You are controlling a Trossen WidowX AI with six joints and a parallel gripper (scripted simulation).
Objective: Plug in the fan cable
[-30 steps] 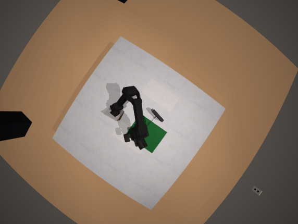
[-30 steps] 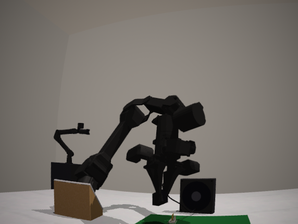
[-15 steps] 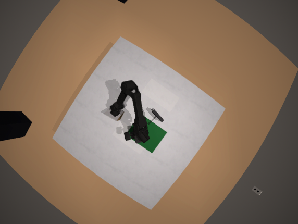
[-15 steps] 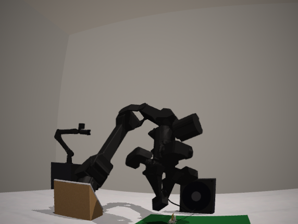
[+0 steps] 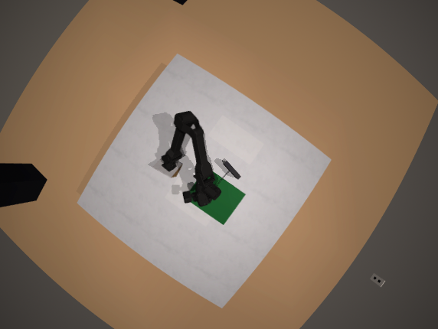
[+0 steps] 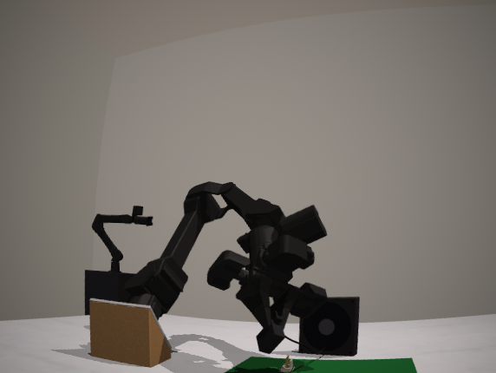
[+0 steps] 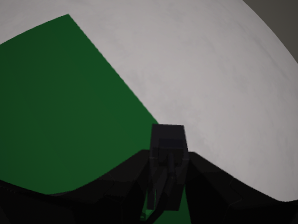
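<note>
My gripper tip is 1 cm past the four-pin header, 10 cm to the right of it and 9 cm above it. Also, from my gripper tip: green board (6 cm ahead, 6 cm to the left, 10 cm below); then black fan (4 cm ahead, 25 cm to the left, 3 cm below); then black fan plug (1 cm behind, 1 cm below).
</note>
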